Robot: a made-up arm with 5 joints.
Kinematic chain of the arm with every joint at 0, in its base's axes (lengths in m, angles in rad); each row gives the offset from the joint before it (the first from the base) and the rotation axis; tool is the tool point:
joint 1: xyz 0 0 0.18 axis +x
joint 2: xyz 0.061 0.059 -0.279 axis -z
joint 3: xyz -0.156 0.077 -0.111 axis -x
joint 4: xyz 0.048 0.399 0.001 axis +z
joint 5: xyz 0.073 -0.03 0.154 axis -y
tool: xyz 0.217 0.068 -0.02
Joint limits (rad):
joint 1: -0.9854..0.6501
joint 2: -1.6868..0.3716
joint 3: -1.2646..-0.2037
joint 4: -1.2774..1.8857
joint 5: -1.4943..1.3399
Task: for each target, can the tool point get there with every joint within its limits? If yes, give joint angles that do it. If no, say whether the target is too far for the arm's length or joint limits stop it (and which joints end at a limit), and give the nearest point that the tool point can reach.
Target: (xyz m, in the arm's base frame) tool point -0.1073 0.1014 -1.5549
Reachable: no: too far | nearest point -0.0195 0.1816 -0.5983 | short by 0.964 m
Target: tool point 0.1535 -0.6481 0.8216
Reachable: no: joint limits stop it (at a limit: joint 2, joint 3, joint 4) | nearest point 0.0450 -0.2460 0.4235 | short by 0.576 m
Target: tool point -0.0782 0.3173 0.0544
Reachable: yes | joints -0.5303 -0.7099 -1.1390 0.2998 -0.8333
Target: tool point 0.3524 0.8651 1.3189
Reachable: no: too far | nearest point 0.1838 0.6049 0.6208 | short by 0.764 m
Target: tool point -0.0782 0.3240 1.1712
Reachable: no: joint limits stop it (at a limit: joint 1) | nearest point -0.0271 0.3333 0.6749 | short by 0.499 m
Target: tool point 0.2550 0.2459 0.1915
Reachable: yes | joints -0.1595 0.1706 -1.1306 0.0705 -0.3322
